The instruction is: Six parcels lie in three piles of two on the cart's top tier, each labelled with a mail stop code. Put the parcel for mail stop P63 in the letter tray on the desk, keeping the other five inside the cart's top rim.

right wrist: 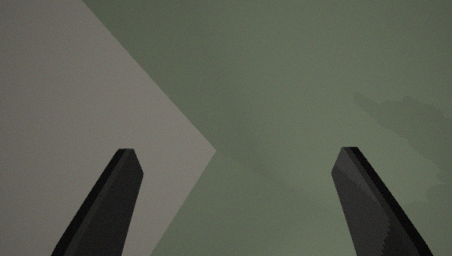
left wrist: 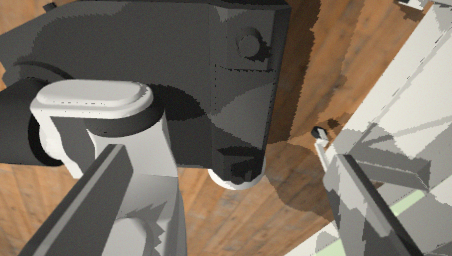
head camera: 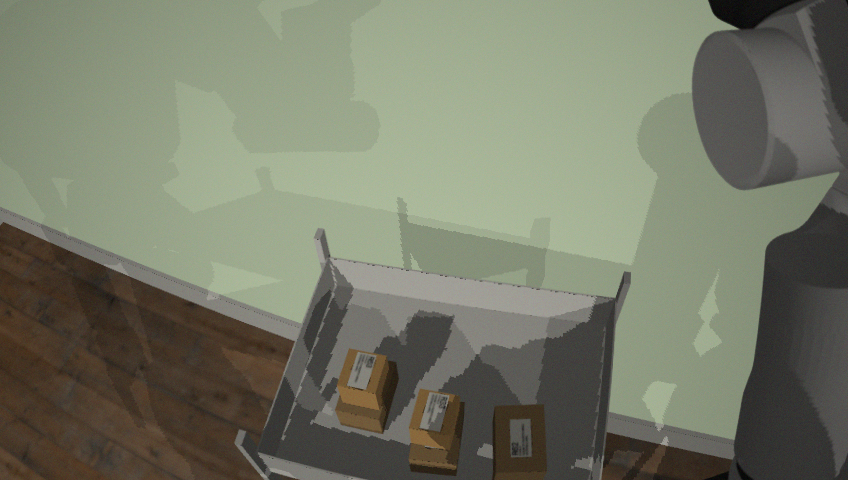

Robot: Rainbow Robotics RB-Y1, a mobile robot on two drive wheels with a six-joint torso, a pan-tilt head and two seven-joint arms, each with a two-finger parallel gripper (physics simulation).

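Places are measured from the robot's base along level axes (x right, y ahead, z up), in metres.
Where they show: left gripper, fingertip midpoint: (left wrist: 228, 162); right gripper, fingertip midpoint: (right wrist: 237, 161).
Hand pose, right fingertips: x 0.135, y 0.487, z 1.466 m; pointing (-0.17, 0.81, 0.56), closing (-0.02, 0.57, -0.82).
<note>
Things, the pixels of their top centre, and the offset from my right fingertips. "spot": a spot on its surface instead. Level surfaces: height alone.
- right pile's upper parcel, middle of its top: (head camera: 520, 437) dy -0.121, dx -0.046, dz -0.701 m
- caster, surface spot: (left wrist: 318, 132) spot: dy -0.216, dx +0.031, dz -1.426 m
- wooden floor, its level: dz -1.465 m
In the head camera, three piles of brown parcels stand in the top tier of the grey cart (head camera: 470, 294). The left pile has an upper parcel (head camera: 357, 397) on a lower parcel (head camera: 360, 418). The middle pile has an upper parcel (head camera: 431, 438) on a lower parcel (head camera: 432, 460). The right pile's upper parcel (head camera: 504, 431) is cut by the frame's bottom edge; its lower one does not show. The white labels are too small to read. My left gripper (left wrist: 228, 162) is open and empty, beside my own base. My right gripper (right wrist: 237, 161) is open and empty, away from the parcels. Desk and letter tray do not show.
The green wall (head camera: 505, 148) (right wrist: 300, 90) stands behind the cart. Corner posts (head camera: 321, 246) (head camera: 622, 294) rise above the cart's rim. My right arm (head camera: 791, 333) is at the picture's right. In the left wrist view, my dark base (left wrist: 150, 45) and a caster (left wrist: 318, 132) stand on the wooden floor (left wrist: 240, 220).
</note>
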